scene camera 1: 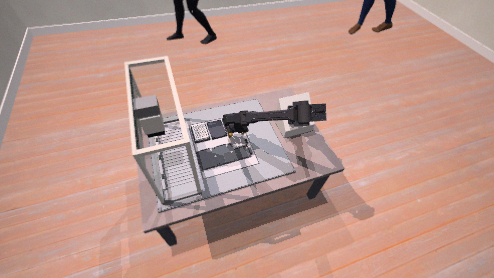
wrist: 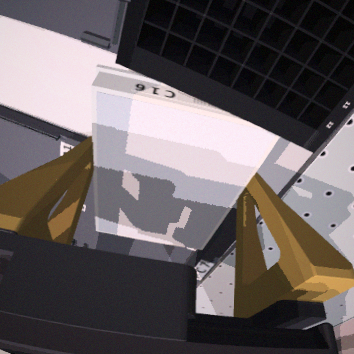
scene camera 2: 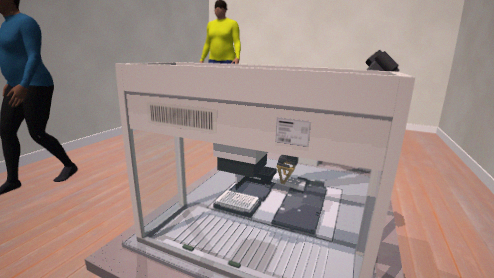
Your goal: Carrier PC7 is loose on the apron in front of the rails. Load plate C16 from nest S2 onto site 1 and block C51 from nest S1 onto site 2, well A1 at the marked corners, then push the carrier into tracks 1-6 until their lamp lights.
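Places are measured from the arm's base along level axes (x ahead, y left, z up), in centimetres.
Pixels of known places: gripper, fingertip midpoint: (scene camera 1: pixel 235 135) (wrist: pixel 172 158) (scene camera 2: pixel 284 180).
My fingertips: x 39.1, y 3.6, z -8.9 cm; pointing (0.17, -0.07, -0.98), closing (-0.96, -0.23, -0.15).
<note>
Behind a point stands the place of what it marks.
My gripper (scene camera 1: pixel 237 137) @[x 39.1, y 3.6, z -8.9 cm] (scene camera 2: pixel 286 180) @[x 39.1, y 3.6, z -8.9 cm] (wrist: pixel 172 158) @[x 39.1, y 3.6, z -8.9 cm] is shut on plate C16 (scene camera 1: pixel 240 141) @[x 36.7, y 8.7, z -8.7 cm] (scene camera 2: pixel 295 184) (wrist: pixel 175 132) @[x 39.8, y 1.0, z -7.5 cm]. The pale plate sits tilted between the two gold fingers, above the end of the carrier away from the rails. Carrier PC7 (scene camera 1: pixel 215 157) @[x 53.6, y 16.3, z -10.8 cm] (scene camera 2: pixel 299 210) @[x 53.5, y 15.4, z -10.8 cm] is a dark slab in front of the rails; its A1 label shows left of the plate in the wrist view. A black gridded block (scene camera 2: pixel 264 173) @[x 41.9, y -4.0, z -6.6 cm] (wrist: pixel 225 55) @[x 39.8, y -3.1, z -6.6 cm] stands beside the plate and covers part of its labelled edge in the wrist view. A white welled piece (scene camera 1: pixel 200 132) @[x 60.5, y -3.4, z -9.4 cm] (scene camera 2: pixel 237 201) @[x 61.7, y -4.1, z -9.6 cm] sits near the rails. Label C51 is not readable.
Grooved rails (scene camera 1: pixel 177 167) (scene camera 2: pixel 240 245) run under the tall white frame (scene camera 1: pixel 175 100) @[x 68.6, y 13.4, z 36.1 cm] (scene camera 2: pixel 260 82) @[x 88.0, y 16.8, z 33.7 cm]. A grey box unit (scene camera 1: pixel 150 117) @[x 81.3, y 14.5, z 28.3 cm] (scene camera 2: pixel 240 159) @[x 88.0, y 13.0, z 18.6 cm] hangs inside the frame. A dark nest (scene camera 1: pixel 217 129) (scene camera 2: pixel 252 189) lies between the white piece and the gridded block. People stand beyond the table.
</note>
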